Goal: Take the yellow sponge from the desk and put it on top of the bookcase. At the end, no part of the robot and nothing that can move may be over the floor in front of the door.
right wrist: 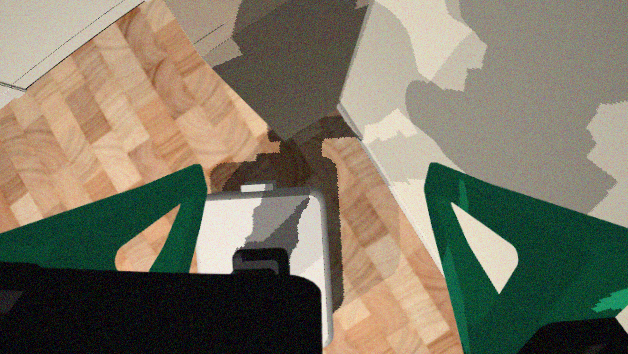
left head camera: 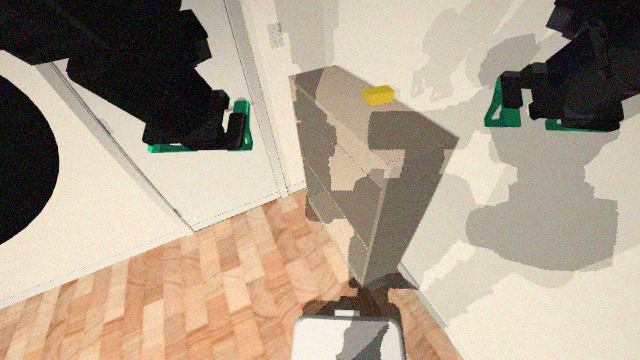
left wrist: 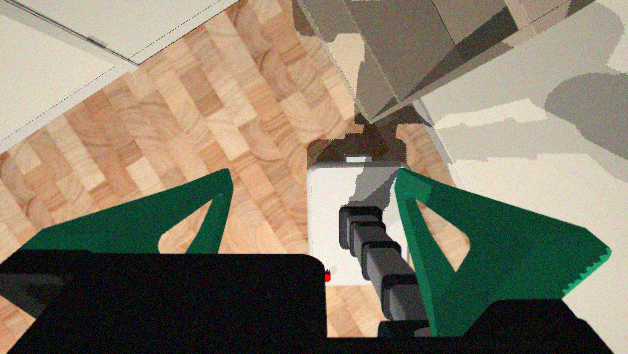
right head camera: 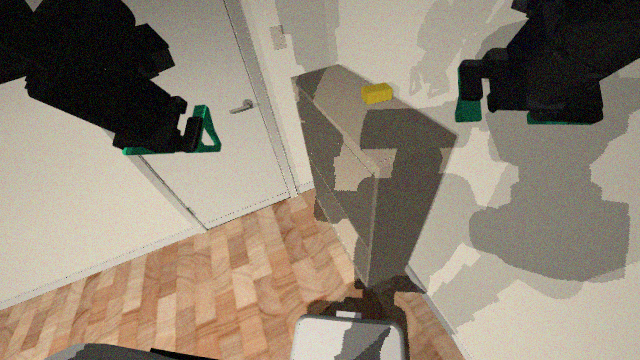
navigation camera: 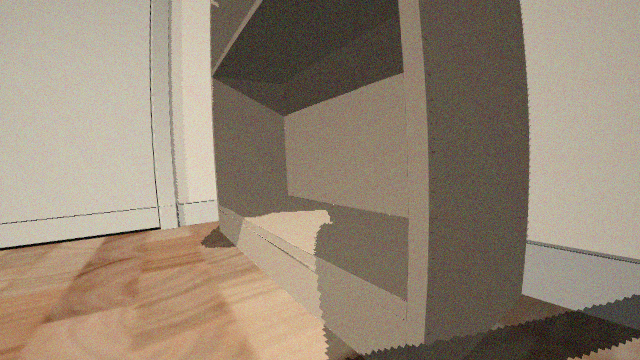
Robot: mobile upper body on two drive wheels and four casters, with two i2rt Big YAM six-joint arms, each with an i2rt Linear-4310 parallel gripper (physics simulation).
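Frame: origin at the left arm's base, x left, y back, z up, level; metres.
Where they show: left gripper, fingertip midpoint: (left head camera: 224, 146) (left wrist: 313, 177) (right head camera: 196, 148); right gripper, fingertip midpoint: (right wrist: 315, 176) (left head camera: 515, 124) (right head camera: 492, 118).
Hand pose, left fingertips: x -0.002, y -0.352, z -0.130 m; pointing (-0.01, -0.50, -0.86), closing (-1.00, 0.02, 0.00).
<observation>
After its pixels a point has its place.
The yellow sponge (left head camera: 379, 95) @[x -0.335, y -0.888, z -0.312 m] (right head camera: 377, 93) @[x -0.340, y -0.890, z -0.313 m] lies on top of the bookcase (left head camera: 420, 200) @[x -0.500, y -0.630, z -0.620 m] (right head camera: 410, 200) @[x -0.452, y -0.602, z -0.579 m] (left wrist: 410, 35) (right wrist: 300, 60) @[x -0.438, y -0.594, z -0.566 m] (navigation camera: 475, 150) @[x -0.396, y -0.570, z -1.177 m], near its back edge by the wall. My left gripper (left head camera: 202, 149) (right head camera: 175, 151) (left wrist: 313, 177) @[x -0.002, y -0.352, z -0.130 m] is open and empty, apart from the sponge and left of it in the head views, where it covers part of the door (left head camera: 210, 180) @[x 0.710, y -1.058, z -0.960 m] (right head camera: 225, 170) @[x 0.652, y -1.091, z -0.892 m] (navigation camera: 75, 100) @[x 0.541, y -1.153, z -0.931 m]. My right gripper (left head camera: 542, 127) (right head camera: 510, 122) (right wrist: 315, 176) @[x -0.454, y -0.376, z -0.110 m] is open and empty, to the right of the bookcase. Whether my left arm hangs over the floor in front of the door cannot be told. The desk does not show.
My white base (left head camera: 320, 340) @[x -0.098, y -0.206, z -1.150 m] (right head camera: 320, 345) @[x -0.103, y -0.186, z -1.150 m] (left wrist: 325, 200) @[x -0.055, y -0.138, z -1.150 m] stands close to the bookcase's near bottom corner. The wood floor (left head camera: 240, 250) @[x 0.552, y -0.764, z -1.410 m] (right head camera: 240, 250) @[x 0.623, y -0.743, z -1.410 m] (navigation camera: 125, 300) @[x 0.105, y -0.748, z -1.410 m] runs from the base to the door. A wall (left head camera: 550, 310) @[x -0.830, y -0.233, z -0.660 m] (right head camera: 540, 320) @[x -0.820, y -0.251, z -0.715 m] stands close on the right.
</observation>
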